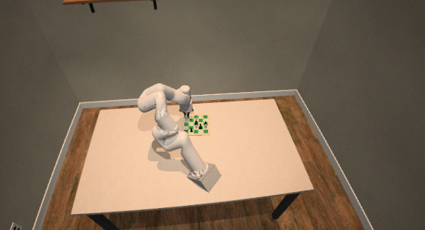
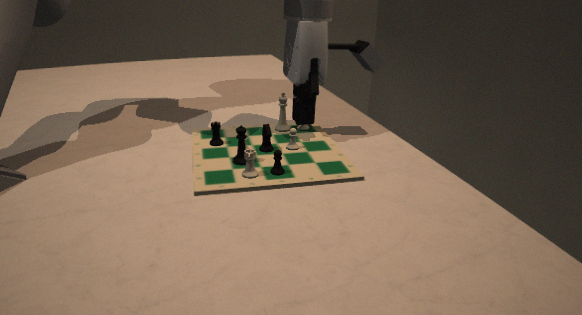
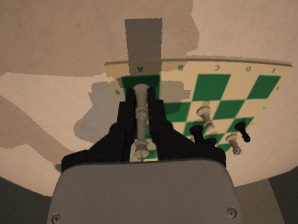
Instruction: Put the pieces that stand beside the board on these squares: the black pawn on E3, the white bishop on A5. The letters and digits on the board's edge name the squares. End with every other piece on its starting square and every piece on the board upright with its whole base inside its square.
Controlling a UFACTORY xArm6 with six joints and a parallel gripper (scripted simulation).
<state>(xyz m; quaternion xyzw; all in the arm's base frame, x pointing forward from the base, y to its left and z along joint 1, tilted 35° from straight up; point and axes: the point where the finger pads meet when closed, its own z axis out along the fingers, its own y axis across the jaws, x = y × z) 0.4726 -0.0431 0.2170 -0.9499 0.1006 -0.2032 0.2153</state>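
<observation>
My hand is 3 cm past the white bishop and 1 cm to the right of it. The rest, counted from my hand: black bishop 9 cm behind, 7 cm to the right, 2 cm below; black rook 15 cm behind, 2 cm to the right, 2 cm below; chessboard 8 cm behind, 7 cm to the right, 4 cm below.
</observation>
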